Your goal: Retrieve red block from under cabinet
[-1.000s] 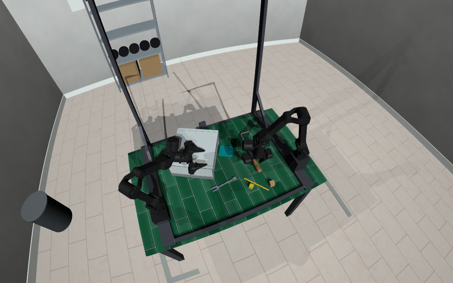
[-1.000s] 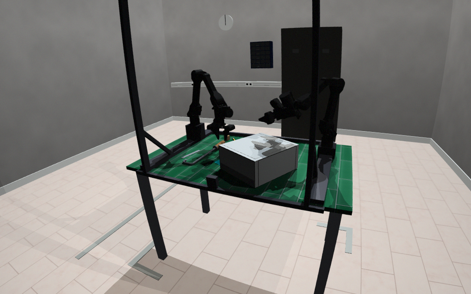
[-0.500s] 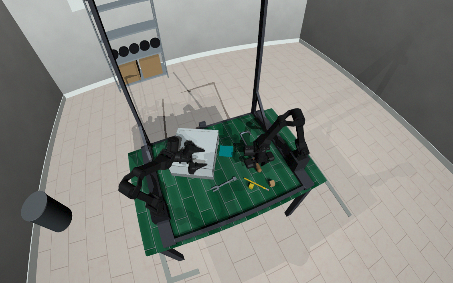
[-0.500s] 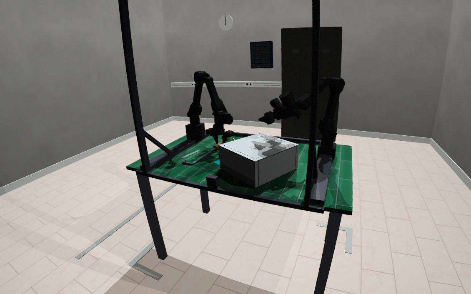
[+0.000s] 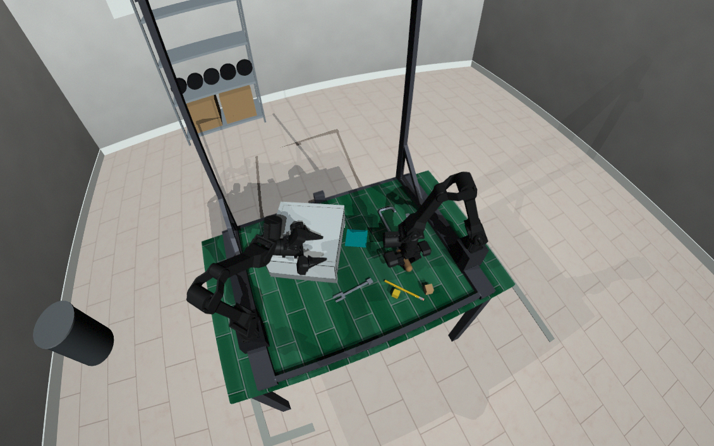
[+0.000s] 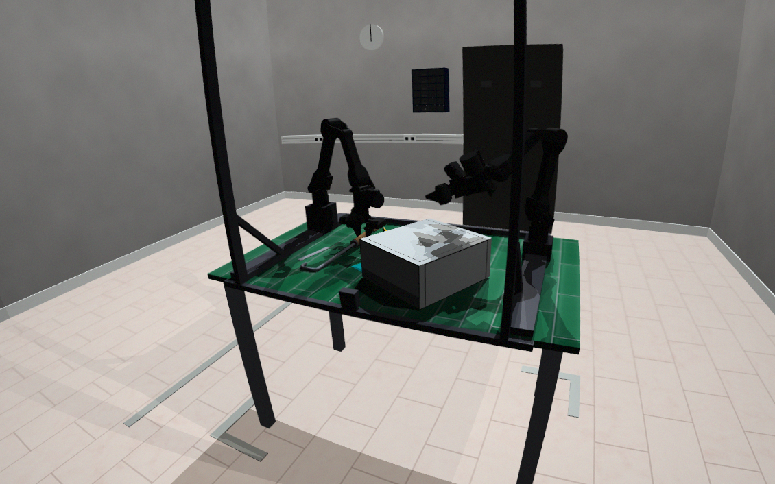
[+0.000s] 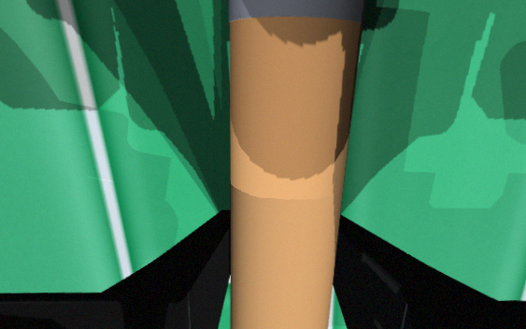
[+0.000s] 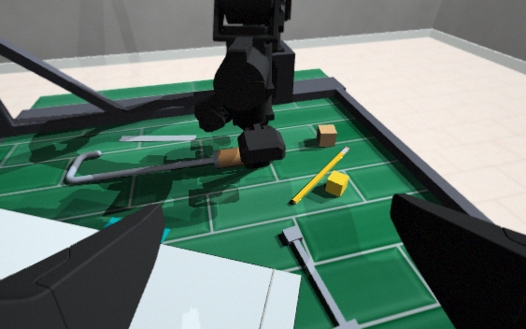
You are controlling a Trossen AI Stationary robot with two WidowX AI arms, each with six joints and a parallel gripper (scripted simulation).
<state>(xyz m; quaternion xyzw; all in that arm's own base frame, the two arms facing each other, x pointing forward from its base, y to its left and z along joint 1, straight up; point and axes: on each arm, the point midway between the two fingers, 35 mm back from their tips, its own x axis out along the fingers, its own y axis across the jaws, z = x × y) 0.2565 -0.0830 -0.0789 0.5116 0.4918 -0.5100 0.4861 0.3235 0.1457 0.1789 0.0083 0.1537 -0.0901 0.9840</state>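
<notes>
Right now the teal square is 210 mm behind my left hand, 140 mm to the right of it and 40 mm below it. Also, from my left hand: yellow cube: 110 mm ahead, 100 mm to the right, 20 mm below; hook tool: 140 mm behind, 40 mm to the left, 20 mm below; pencil: 110 mm ahead, 60 mm to the right, 30 mm below.
</notes>
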